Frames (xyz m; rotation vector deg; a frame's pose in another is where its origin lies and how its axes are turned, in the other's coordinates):
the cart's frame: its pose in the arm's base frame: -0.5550 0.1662 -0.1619 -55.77 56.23 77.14
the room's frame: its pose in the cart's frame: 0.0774 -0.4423 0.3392 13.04 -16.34 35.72
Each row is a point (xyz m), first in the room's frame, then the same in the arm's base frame.
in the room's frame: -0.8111 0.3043 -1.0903
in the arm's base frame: -0.2319 -0.8609 0.0550
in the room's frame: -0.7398 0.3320 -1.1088
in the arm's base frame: -0.2980 -0.8390 0.0182
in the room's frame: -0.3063 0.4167 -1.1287
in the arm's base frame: -0.6066 -0.6230 -0.2133
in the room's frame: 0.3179 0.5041 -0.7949
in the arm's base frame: -0.9167 -0.0079 -0.3980
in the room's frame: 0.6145 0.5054 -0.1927
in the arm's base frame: -0.9014 0.6564 -0.3026
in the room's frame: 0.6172 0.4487 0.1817
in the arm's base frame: -0.7478 0.9734 -0.1637
